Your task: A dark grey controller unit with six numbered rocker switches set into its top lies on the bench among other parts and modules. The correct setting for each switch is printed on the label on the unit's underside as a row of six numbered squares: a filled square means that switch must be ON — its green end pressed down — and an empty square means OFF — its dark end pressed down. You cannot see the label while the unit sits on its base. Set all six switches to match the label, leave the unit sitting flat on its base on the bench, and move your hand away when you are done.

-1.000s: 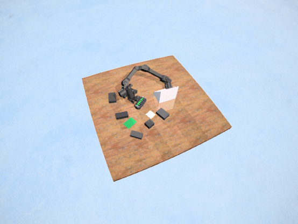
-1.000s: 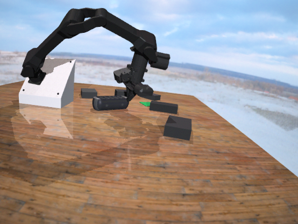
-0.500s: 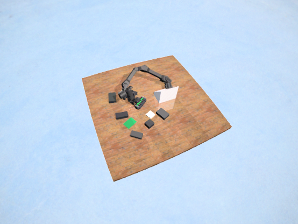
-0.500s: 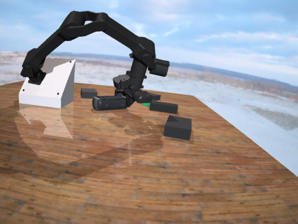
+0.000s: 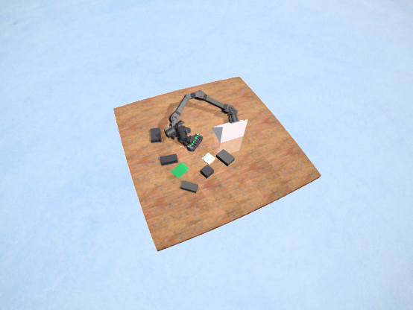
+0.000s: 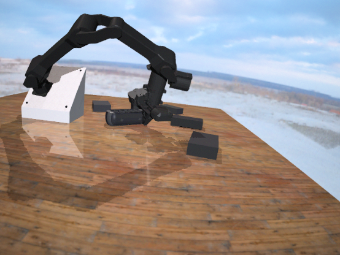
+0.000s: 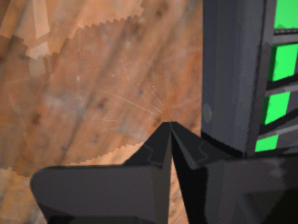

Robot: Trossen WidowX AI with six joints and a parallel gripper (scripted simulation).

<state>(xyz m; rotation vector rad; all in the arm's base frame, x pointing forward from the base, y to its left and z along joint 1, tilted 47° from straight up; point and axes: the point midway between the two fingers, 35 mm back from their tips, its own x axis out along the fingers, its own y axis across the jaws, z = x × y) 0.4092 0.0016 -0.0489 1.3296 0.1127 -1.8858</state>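
The white tile is 120 mm behind my gripper tip and 160 mm to the left of it. The rest, counted from my gripper tip: green tile 100 mm ahead, 190 mm to the left; then dark block 190 mm ahead, 160 mm to the right, 10 mm above.
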